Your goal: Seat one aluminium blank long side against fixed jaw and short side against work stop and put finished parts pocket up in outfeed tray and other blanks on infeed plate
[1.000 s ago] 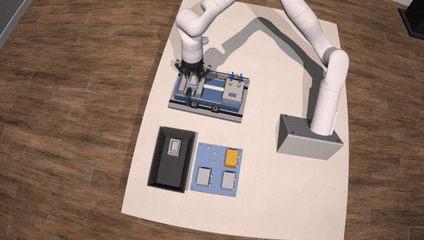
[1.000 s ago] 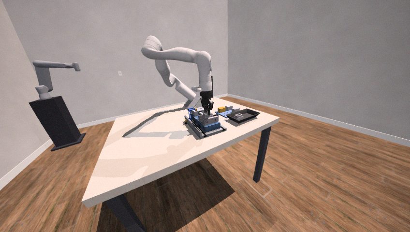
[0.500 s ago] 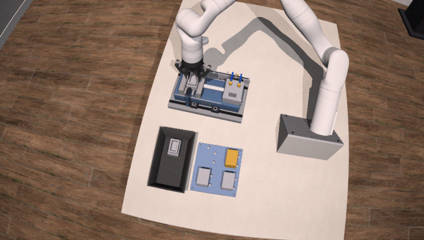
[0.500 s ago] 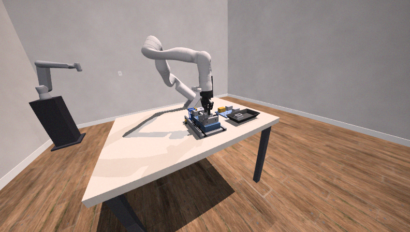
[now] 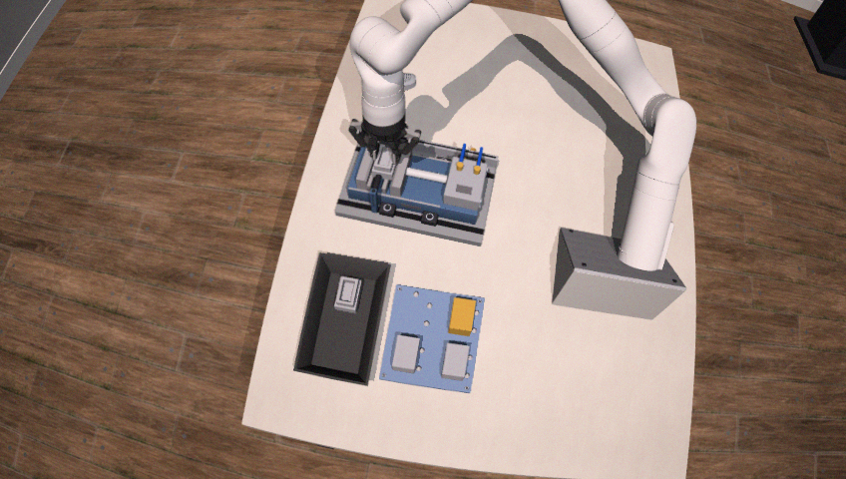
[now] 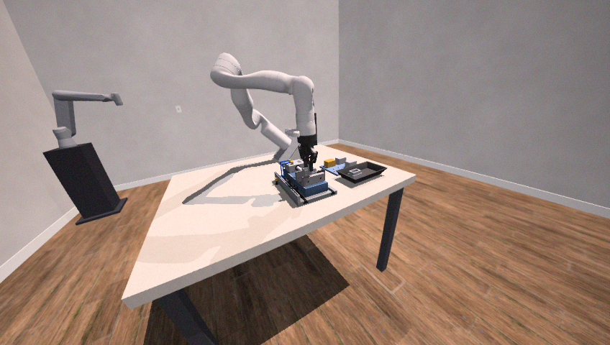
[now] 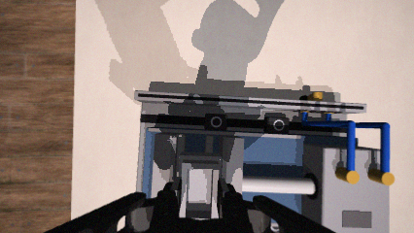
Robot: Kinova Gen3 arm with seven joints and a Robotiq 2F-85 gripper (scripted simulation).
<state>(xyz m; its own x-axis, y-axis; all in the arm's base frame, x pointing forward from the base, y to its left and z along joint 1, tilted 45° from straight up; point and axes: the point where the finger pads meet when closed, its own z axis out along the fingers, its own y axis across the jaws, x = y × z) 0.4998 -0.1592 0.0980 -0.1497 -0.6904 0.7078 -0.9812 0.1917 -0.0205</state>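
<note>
My hand is 80 mm past the white rod, 20 mm to the right of it and 40 mm above it. Also, from my hand: hose block: 160 mm behind, 30 mm to the left, 40 mm below; blue vise: 60 mm behind, 10 mm to the left, 80 mm below; brass blank: 160 mm behind, 280 mm to the left, 100 mm below.
</note>
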